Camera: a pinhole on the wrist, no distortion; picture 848 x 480 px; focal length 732.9 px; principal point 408.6 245.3 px. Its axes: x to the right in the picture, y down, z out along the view. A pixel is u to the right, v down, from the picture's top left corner.
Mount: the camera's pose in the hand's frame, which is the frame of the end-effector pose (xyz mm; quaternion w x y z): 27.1 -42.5 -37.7 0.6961 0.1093 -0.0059 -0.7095
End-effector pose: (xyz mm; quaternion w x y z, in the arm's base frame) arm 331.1 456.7 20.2 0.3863 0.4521 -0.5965 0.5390
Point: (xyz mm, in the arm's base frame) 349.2 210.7 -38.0
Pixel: 199.8 216.2
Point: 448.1 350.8 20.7
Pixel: 631.2 146.4
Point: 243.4 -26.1 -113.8
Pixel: 66.1 262.7
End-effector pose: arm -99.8 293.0 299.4 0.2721 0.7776 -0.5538 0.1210
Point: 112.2 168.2 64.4
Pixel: 783.0 452.9
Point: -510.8 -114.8 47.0
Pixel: outside the picture
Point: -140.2 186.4 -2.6
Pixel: 267.5 147.5
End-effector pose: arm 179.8 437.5 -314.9 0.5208 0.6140 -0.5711 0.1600
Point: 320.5 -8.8 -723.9
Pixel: 764.7 276.5
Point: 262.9 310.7 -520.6
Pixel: 796.4 47.7
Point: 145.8 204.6 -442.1
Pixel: 378.6 332.8
